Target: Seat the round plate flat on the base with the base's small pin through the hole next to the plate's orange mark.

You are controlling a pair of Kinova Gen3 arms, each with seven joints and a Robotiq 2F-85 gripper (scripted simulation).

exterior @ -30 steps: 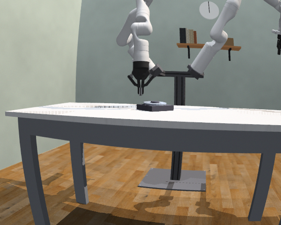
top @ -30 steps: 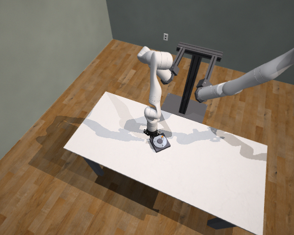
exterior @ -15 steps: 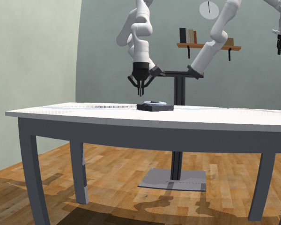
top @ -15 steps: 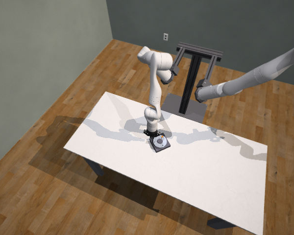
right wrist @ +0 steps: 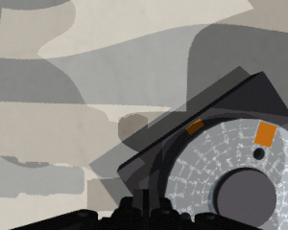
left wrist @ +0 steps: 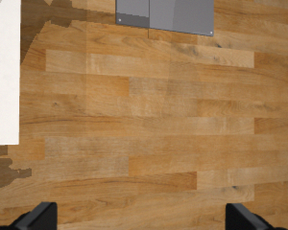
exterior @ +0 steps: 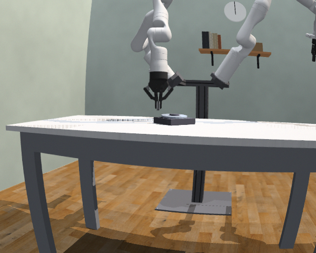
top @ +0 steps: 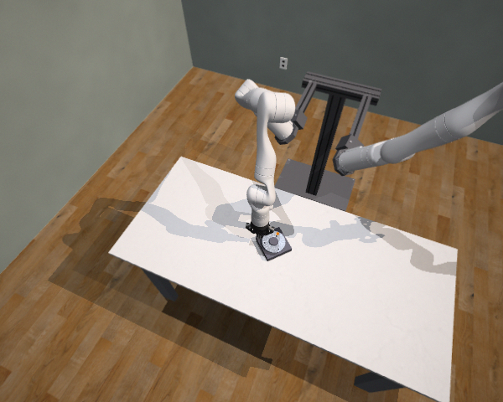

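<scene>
The brass pin lies 40 mm behind my right hand, 30 mm to the left of it and 50 mm below it. Also, from my right hand: dark square base (30 mm behind, 60 mm to the left, 60 mm below); then round plate (30 mm behind, 60 mm to the left, 40 mm below); then central hub (30 mm behind, 60 mm to the left, 40 mm below).
</scene>
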